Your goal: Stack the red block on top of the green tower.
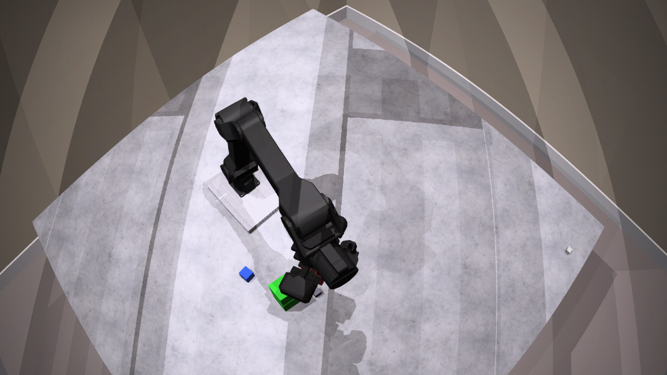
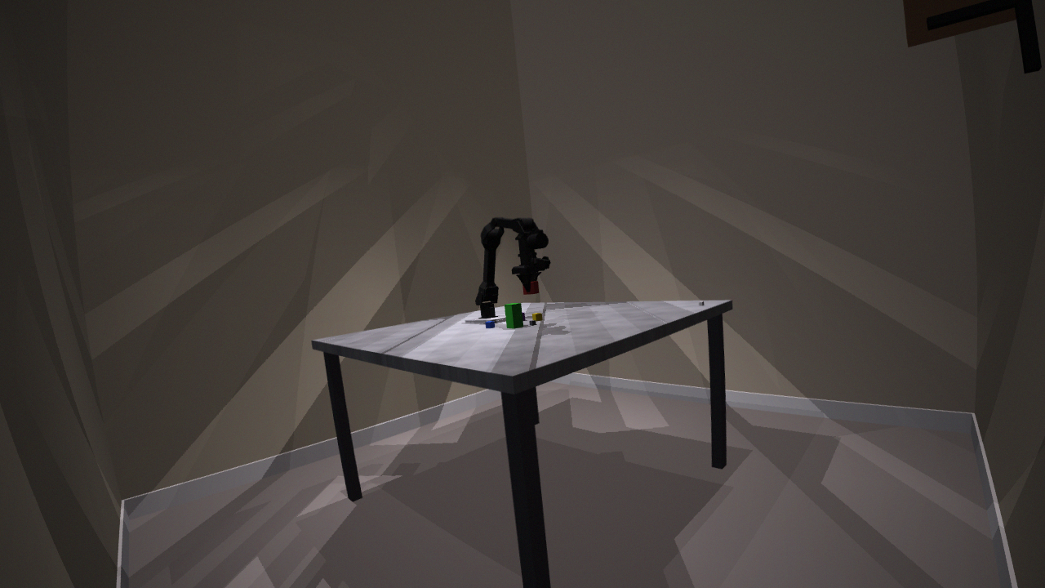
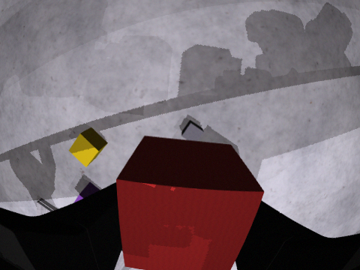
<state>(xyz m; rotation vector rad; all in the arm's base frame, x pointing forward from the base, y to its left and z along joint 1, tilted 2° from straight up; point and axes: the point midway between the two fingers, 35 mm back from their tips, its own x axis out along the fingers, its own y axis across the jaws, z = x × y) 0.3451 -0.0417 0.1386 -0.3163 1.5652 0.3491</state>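
The small grey cube is 120 mm below my gripper tip and 10 mm to the right of it. From my gripper tip the other things lie so: purple cube (150 mm behind, 110 mm below, 60 mm to the left); then yellow cube (110 mm below, 90 mm to the left, 70 mm behind); then red block (10 mm above).
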